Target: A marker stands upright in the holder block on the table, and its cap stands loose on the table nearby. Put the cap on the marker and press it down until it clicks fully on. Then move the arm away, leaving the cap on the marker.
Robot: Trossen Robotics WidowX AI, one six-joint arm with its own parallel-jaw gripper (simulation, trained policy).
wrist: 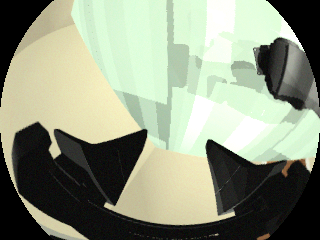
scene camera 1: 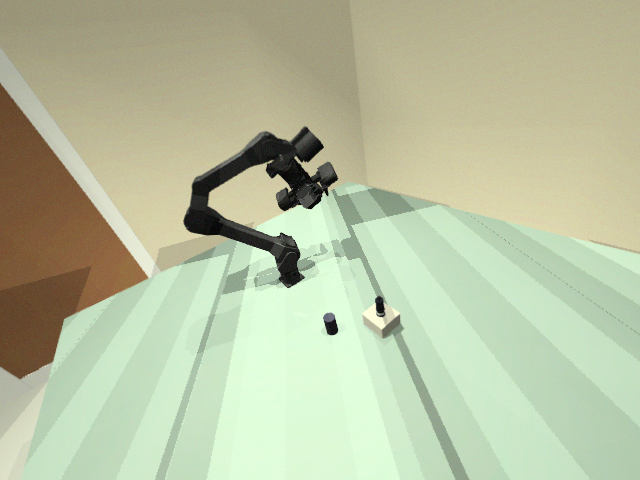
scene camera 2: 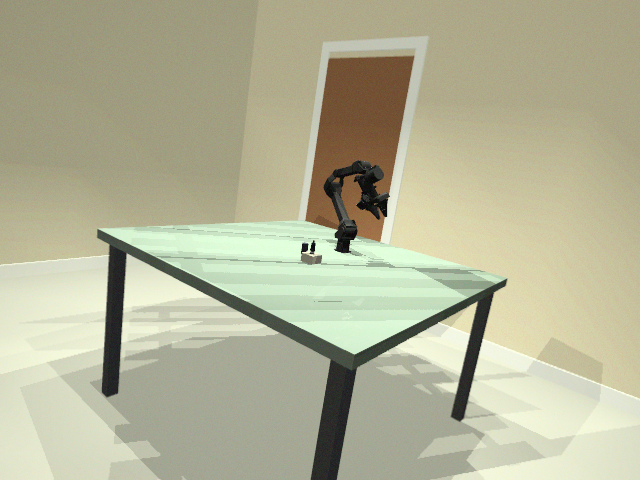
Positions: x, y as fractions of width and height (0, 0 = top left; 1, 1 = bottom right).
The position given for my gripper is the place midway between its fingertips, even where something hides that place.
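Observation:
My gripper (scene camera 1: 0.50, 0.42) is visible. The wrist view shows the gripper (wrist: 0.56, 0.58) too.

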